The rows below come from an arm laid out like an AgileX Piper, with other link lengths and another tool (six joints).
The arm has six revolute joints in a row. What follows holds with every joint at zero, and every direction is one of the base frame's.
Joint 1 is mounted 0.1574 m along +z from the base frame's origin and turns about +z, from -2.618 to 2.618 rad.
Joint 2 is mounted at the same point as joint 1 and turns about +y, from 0 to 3.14 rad.
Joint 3 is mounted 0.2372 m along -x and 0.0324 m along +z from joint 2 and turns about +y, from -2.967 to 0 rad.
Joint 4 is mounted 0.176 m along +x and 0.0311 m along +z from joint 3 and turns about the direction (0.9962, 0, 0.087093), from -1.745 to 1.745 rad.
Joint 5 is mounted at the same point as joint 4 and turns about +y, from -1.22 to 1.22 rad.
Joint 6 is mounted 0.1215 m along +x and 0.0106 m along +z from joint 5 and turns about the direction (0.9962, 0, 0.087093), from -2.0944 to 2.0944 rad.
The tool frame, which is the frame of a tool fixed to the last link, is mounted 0.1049 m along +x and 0.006 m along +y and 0.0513 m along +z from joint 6; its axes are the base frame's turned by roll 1.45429, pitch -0.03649 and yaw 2.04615 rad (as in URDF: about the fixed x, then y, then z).
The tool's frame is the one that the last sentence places.
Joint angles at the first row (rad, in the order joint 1, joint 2, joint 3, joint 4, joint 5, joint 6):
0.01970, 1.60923, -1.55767, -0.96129, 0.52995, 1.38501
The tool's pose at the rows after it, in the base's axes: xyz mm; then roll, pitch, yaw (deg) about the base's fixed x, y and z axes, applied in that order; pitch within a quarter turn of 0, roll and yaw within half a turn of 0:
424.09 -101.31 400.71 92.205 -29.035 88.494
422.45 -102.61 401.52 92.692 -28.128 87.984
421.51 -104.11 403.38 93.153 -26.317 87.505
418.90 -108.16 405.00 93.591 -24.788 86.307
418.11 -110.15 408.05 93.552 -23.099 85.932
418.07 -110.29 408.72 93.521 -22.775 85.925
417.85 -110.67 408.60 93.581 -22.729 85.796
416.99 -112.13 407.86 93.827 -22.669 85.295
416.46 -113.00 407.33 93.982 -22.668 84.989
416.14 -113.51 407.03 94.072 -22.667 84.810
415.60 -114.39 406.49 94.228 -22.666 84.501
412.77 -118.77 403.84 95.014 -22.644 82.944
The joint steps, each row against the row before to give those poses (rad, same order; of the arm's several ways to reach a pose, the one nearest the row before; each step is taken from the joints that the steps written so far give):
-0.00002, -0.01434, 0.00001, 0.00001, 0.00709, -0.01684
0.00001, -0.00378, -0.00001, -0.00308, 0.01019, -0.01468
0.00002, -0.00113, 0.00002, -0.02046, 0.00816, -0.01278
0.00002, -0.00206, -0.00002, -0.02639, 0.01948, -0.00079
-0.00094, -0.00001, 0.00005, -0.03053, 0.00459, 0.00099
-0.00003, -0.00001, 0.00000, -0.00564, -0.00001, -0.00006
0.00002, 0.00001, -0.00005, -0.00080, 0.00212, -0.00001
-0.00002, 0.00002, -0.00001, -0.00107, 0.00809, 0.00000
0.00001, 0.00000, 0.00000, 0.00000, 0.00498, 0.00000
0.00000, -0.00002, -0.00001, 0.00003, 0.00292, -0.00004
-0.00001, 0.00002, 0.00002, -0.00003, 0.00499, 0.00005
0.00001, -0.00002, -0.00002, 0.00004, 0.02532, -0.00005

